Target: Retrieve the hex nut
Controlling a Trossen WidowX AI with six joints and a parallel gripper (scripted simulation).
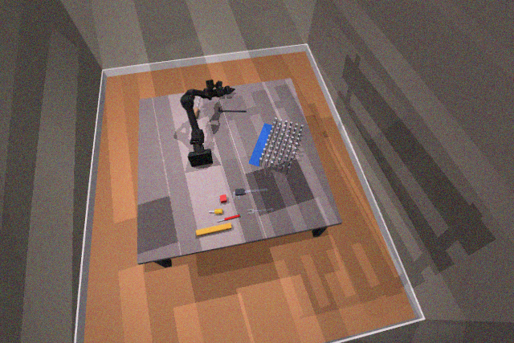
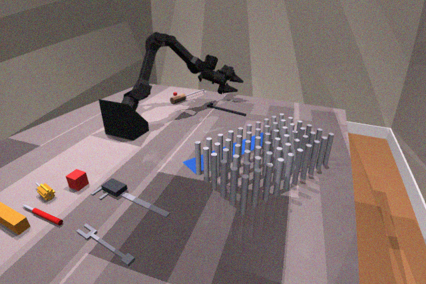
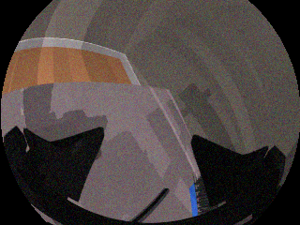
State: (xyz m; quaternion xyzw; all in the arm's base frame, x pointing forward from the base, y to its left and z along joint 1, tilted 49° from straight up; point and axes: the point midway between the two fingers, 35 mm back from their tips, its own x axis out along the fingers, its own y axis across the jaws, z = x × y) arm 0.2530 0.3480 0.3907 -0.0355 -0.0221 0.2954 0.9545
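Now: the brown-handled tool 28 cm behind my gripper tip, 8 cm below it and 3 cm to the right of it. The rest, counted from my gripper tip: yellow piece 96 cm to the right, 19 cm behind, 8 cm below; blue taped strip 47 cm to the right, 17 cm ahead, 9 cm below; red cube 88 cm to the right, 14 cm behind, 7 cm below.
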